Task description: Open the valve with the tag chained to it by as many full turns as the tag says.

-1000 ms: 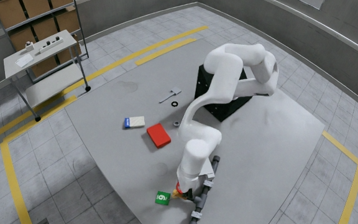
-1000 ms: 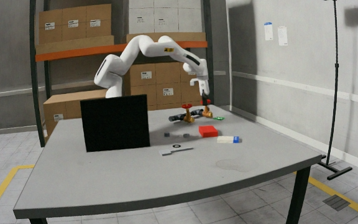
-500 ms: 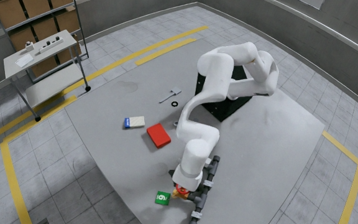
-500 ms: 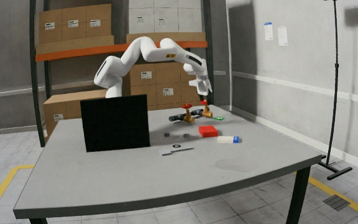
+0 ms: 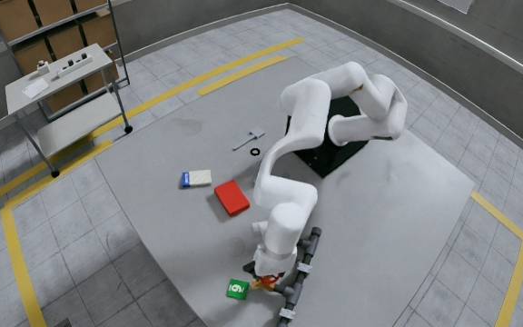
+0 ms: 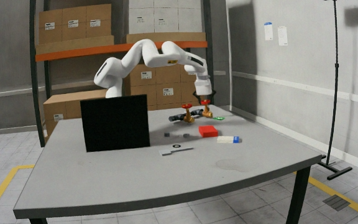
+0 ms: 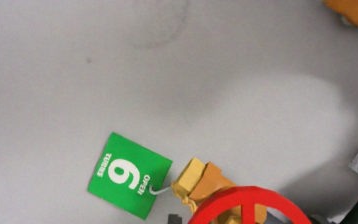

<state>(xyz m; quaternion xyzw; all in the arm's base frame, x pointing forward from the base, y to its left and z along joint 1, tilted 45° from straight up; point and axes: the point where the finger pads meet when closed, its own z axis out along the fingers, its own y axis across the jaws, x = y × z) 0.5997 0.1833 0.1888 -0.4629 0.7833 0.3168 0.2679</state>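
Now: hand 7 cm short of the green tag, 3 cm to the left of it and 11 cm above it. The rest, counted from my hand: grey nut (23 cm behind, 32 cm to the right, 11 cm below); white-and-blue box (5 cm behind, 47 cm to the right, 11 cm below); red block (11 cm behind, 32 cm to the right, 10 cm below).
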